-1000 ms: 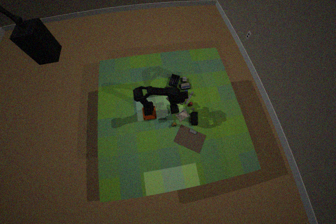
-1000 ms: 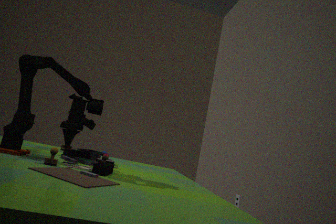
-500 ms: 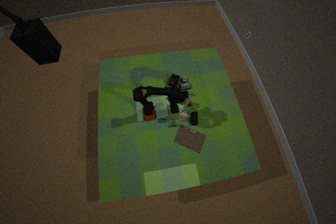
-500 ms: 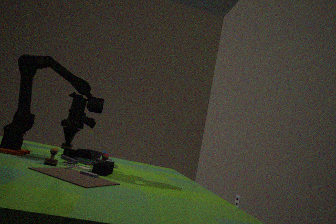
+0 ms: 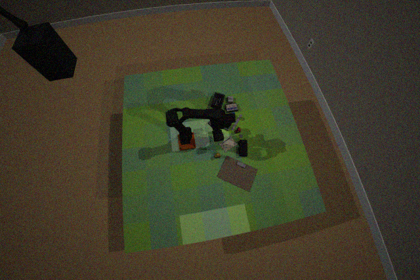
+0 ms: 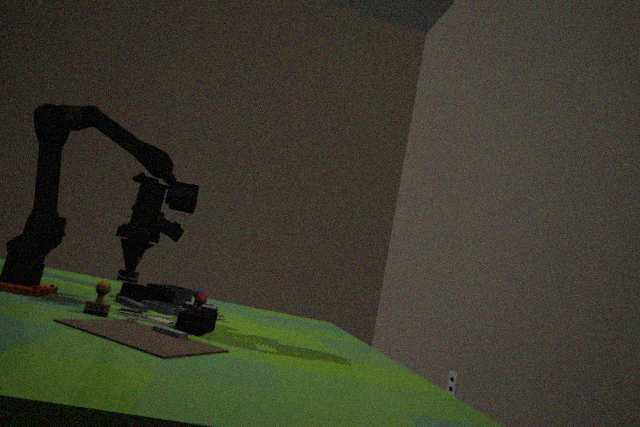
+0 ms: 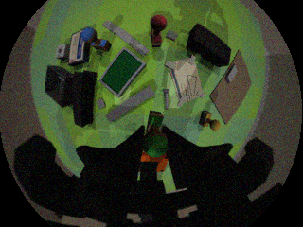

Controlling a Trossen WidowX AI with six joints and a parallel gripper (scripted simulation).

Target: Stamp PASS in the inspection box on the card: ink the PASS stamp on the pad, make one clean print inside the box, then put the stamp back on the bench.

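The blue-knobbed stamp lies 15 cm ahead of my gripper tip, 12 cm to the left of it and 6 cm below it. From my gripper tip the other things lie so: grey strip (18 cm ahead, 8 cm to the left, 8 cm below); red-knobbed stamp (17 cm ahead, 6 cm below); tan-knobbed stamp (1 cm behind, 15 cm to the right, 6 cm below).
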